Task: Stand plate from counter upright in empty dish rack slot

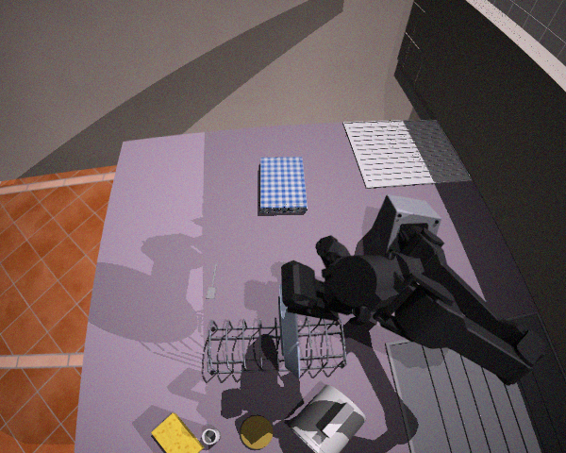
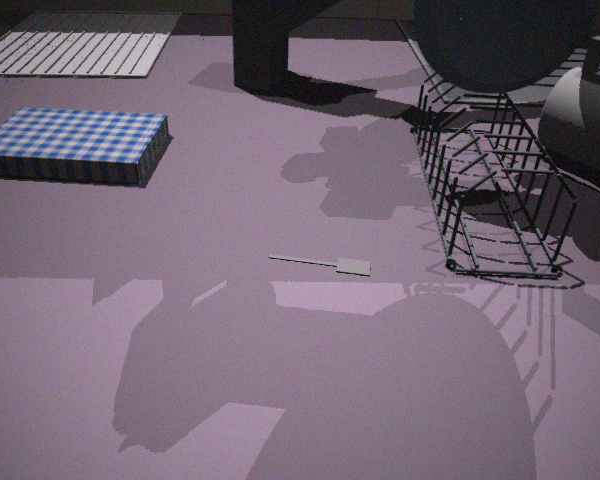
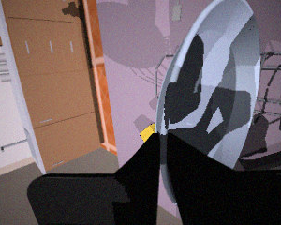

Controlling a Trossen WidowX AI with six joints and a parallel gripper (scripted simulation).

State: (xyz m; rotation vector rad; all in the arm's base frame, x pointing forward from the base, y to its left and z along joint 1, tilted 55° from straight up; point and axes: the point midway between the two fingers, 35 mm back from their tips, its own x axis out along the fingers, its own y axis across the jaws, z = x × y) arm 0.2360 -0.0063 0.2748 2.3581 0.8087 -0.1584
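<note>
Now: hand 20 mm short of the pale blue plate and 110 mm above it. Also, from my hand: small cup 180 mm ahead, 220 mm to the left, 310 mm below; then yellow disc 80 mm ahead, 210 mm to the left, 320 mm below; then white toaster 70 mm behind, 190 mm to the left, 260 mm below.
</note>
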